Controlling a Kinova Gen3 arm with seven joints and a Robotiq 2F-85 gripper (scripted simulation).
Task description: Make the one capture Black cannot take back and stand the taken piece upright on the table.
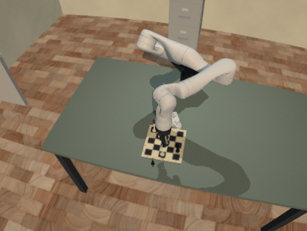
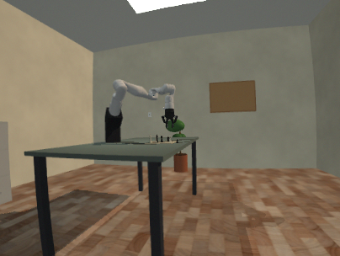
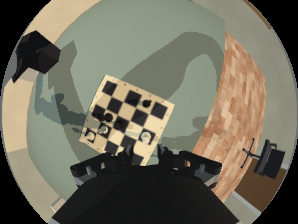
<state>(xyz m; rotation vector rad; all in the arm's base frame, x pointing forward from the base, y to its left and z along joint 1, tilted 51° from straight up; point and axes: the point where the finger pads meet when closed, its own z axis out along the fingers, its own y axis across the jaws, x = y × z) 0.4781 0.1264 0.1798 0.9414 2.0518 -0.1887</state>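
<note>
The white piece is 110 mm below my hand. From my hand the other things lie so: black piece: 70 mm ahead, 40 mm to the right, 120 mm below; white chess piece: 140 mm behind, 80 mm to the right, 100 mm below; chessboard: 70 mm behind, 130 mm below.
</note>
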